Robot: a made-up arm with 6 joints. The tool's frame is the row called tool.
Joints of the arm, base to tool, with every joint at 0 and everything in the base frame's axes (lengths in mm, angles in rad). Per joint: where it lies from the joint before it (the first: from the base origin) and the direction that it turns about. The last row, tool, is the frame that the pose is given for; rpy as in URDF.
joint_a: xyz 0 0 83.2 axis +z
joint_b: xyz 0 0 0 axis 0.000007 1 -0.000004
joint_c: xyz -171 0 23.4 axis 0.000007 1 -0.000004
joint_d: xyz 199 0 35.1 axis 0.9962 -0.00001 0.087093
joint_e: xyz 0 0 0 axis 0.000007 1 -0.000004
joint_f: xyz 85.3 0 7.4 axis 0.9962 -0.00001 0.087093
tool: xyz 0 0 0 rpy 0 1.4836 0
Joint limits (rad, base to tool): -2.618..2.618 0..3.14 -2.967..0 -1.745..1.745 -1.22..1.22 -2.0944..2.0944
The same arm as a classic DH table. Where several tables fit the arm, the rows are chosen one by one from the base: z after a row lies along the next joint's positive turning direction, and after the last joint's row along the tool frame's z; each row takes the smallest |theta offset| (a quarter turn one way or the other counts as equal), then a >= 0, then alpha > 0; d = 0 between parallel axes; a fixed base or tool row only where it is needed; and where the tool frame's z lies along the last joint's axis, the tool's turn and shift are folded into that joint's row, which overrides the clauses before.
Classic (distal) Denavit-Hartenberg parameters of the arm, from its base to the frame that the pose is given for. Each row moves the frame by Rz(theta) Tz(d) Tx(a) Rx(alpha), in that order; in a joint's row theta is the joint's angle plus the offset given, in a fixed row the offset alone. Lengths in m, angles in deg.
joint_a: a 0  alpha -90  d 0.0832  theta_offset 0
joint_b: a -0.1726  alpha 0  d 0  theta_offset 7.79
joint_c: a -0.0176  alpha 90  d 0  theta_offset 77.21
joint_d: a 0  alpha -90  d 0.2013  theta_offset 0
joint_e: a 0.0001  alpha 90  d 0  theta_offset 0
joint_f: a 0  alpha 0  d 0.0856  theta_offset 0
Joint limits (deg, base to tool): -150..150 0..179.91 -170..0 -99.98..99.98 -69.9..69.9 -120..120

